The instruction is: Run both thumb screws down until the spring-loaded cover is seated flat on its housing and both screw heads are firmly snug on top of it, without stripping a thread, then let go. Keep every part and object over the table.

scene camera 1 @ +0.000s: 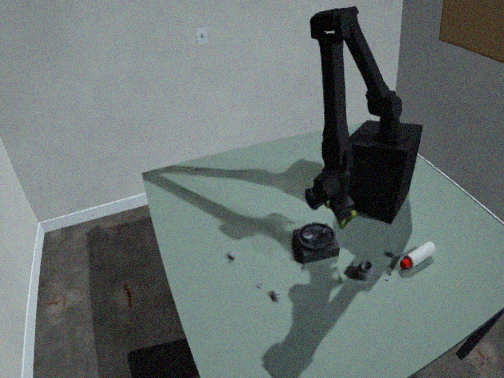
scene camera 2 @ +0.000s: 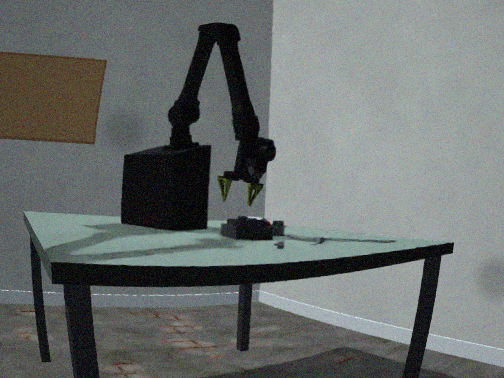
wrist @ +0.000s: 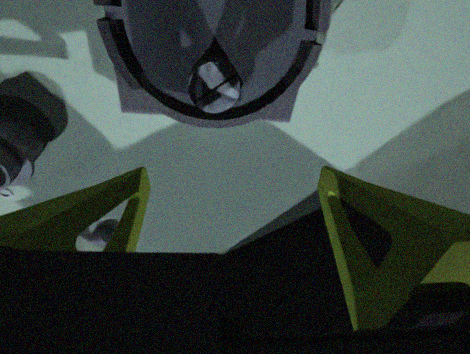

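Where they show: gripper, fingertip midpoint: point(scene camera 1: 335, 218) point(scene camera 2: 236, 203) point(wrist: 233, 176); arm's base, origin of the base link: point(scene camera 1: 391, 138) point(scene camera 2: 181, 148).
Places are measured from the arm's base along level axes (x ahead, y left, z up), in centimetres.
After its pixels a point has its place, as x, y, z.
The dark square housing point(scene camera 1: 320, 254) {38.7, 7.2, -27.2} point(scene camera 2: 250, 231) {41.2, -2.0, -27.4} point(wrist: 131, 104) {32.6, 8.6, -26.0} stands on the table with the round grey cover point(wrist: 165, 65) {34.6, 5.1, -24.7} inside its raised ring. One slotted thumb screw head point(wrist: 215, 90) {32.8, 2.6, -23.4} shows near the cover's edge closest to the fingers in the wrist view. The second screw cannot be made out there, as the housing is cut off by the top of the view. Whether the cover is flat or the heads are snug cannot be told. My gripper point(scene camera 1: 346, 220) point(scene camera 2: 237, 203) {29.4, 2.8, -19.5} point(wrist: 233, 176) {29.4, 2.8, -19.5} is wide open and empty, above the table and off to the robot-base side of the housing.
A dark stepped round part point(scene camera 1: 361, 270) {33.4, 21.4, -26.3} point(wrist: 30, 115) stands beside the housing. A white cylinder with a red end point(scene camera 1: 422, 254) {12.1, 31.3, -25.5} lies farther right. Small loose parts point(scene camera 1: 230, 256) {61.9, -10.3, -28.7} point(scene camera 1: 273, 296) {59.8, 11.1, -29.0} lie to the left and front. The black base block point(scene camera 1: 380, 170) {8.1, 2.8, -9.0} point(scene camera 2: 165, 190) {10.4, -13.3, -16.4} stands behind.
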